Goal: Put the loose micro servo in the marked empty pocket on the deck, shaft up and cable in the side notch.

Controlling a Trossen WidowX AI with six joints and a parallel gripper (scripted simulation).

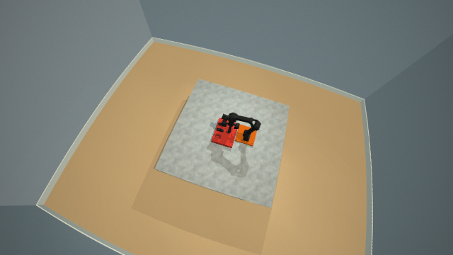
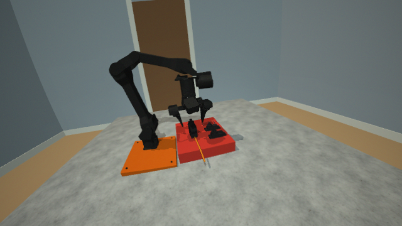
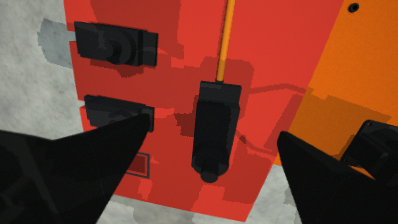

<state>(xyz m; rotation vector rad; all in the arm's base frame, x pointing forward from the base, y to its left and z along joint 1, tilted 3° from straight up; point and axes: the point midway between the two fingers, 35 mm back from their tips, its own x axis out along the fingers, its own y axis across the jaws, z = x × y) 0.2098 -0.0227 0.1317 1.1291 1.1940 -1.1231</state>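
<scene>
Now: gripper tip 90 mm above the deck, 40 mm to the right of it and 10 mm past it.
</scene>
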